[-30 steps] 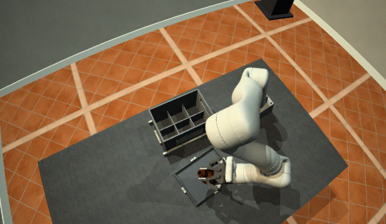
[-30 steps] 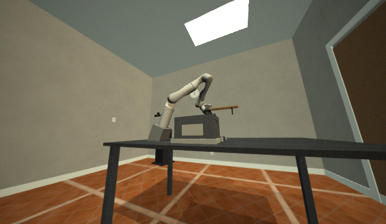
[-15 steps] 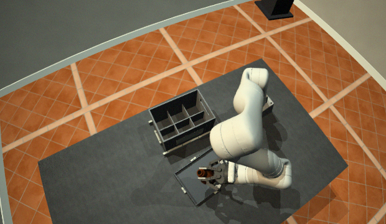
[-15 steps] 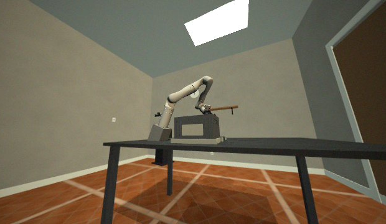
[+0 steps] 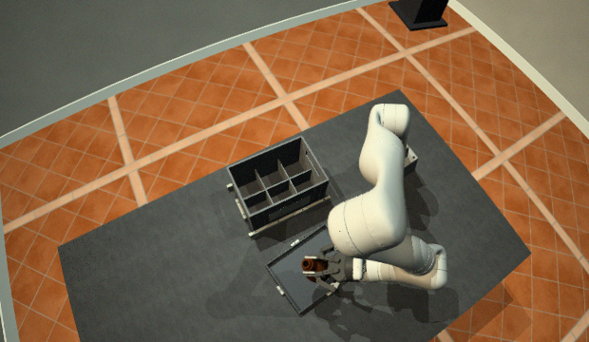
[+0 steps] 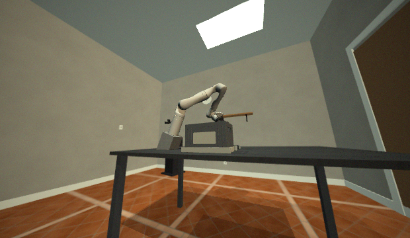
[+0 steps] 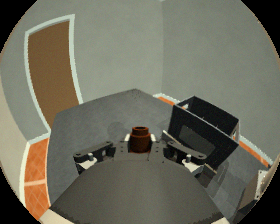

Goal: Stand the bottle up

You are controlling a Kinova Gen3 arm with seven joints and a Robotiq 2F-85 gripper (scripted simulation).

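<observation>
My hand is 4 cm above the brown bottle, 2 cm past it and 1 cm to the right of it. Round my hand: dark crate (31 cm to the right, 12 cm below); then dark tray (19 cm below, 3 cm behind, 2 cm to the right).
</observation>
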